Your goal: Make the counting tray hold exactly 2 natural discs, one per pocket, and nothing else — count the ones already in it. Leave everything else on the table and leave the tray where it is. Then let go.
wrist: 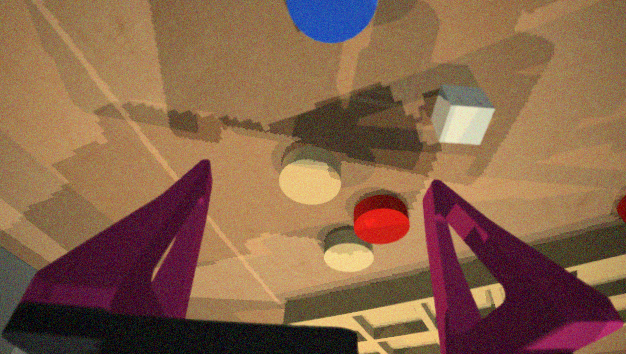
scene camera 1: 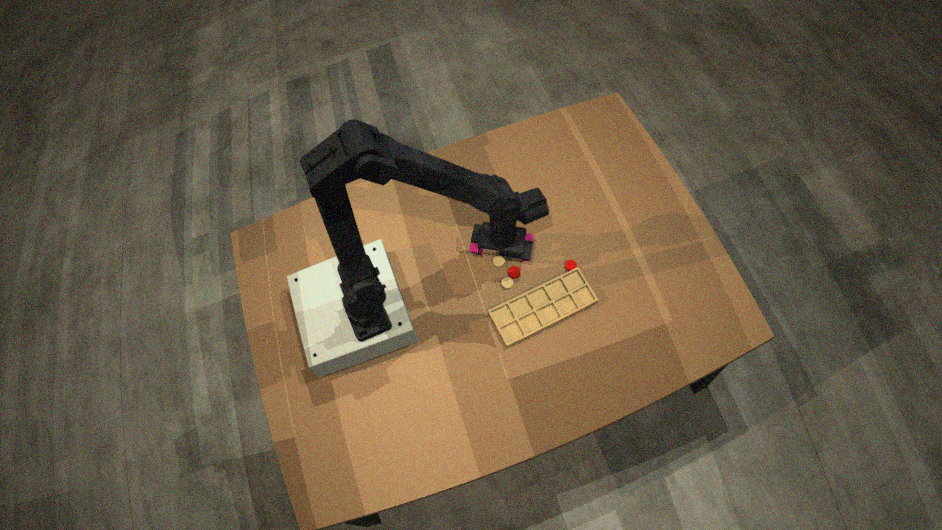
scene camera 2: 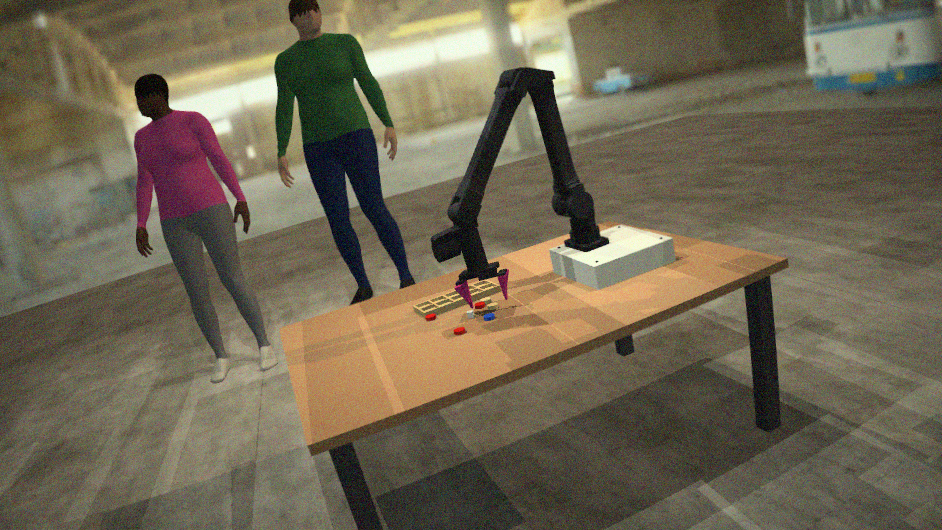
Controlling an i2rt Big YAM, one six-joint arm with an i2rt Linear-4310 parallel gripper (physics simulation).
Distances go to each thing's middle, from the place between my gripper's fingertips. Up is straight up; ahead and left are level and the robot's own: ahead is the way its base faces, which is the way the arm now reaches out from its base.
Labels:
Right now my hand is 30 mm short of the blue disc (wrist: 324,28), 60 mm to the right of it and 10 mm above it. From my hand the other things lie so: counting tray (scene camera 1: 536,310): 30 mm ahead, 160 mm to the right, 10 mm below; then small pale cube (wrist: 461,114): 60 mm ahead, 10 mm below.

